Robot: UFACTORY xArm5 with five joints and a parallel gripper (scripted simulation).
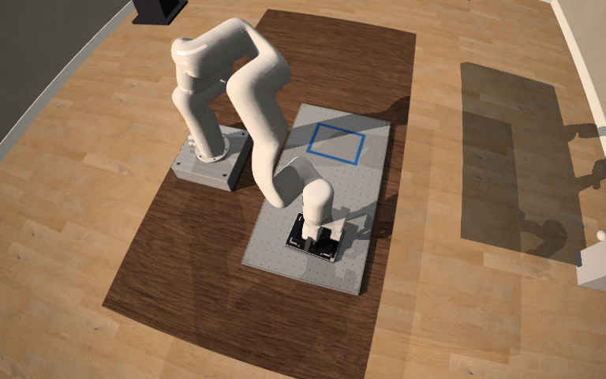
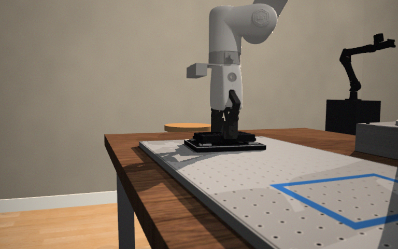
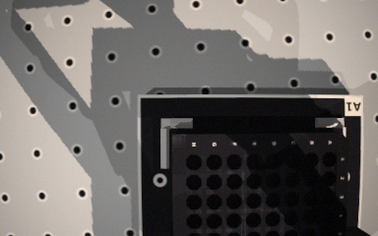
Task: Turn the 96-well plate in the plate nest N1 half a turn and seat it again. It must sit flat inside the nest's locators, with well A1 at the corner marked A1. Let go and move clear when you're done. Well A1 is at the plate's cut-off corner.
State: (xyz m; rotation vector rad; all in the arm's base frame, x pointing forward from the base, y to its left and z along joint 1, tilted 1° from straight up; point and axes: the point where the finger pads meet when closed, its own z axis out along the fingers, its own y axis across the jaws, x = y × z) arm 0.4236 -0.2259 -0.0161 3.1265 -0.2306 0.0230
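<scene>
Right now my hand is 1 cm above the black 96-well plate. Also, from my hand: black plate nest 3 cm below.
</scene>
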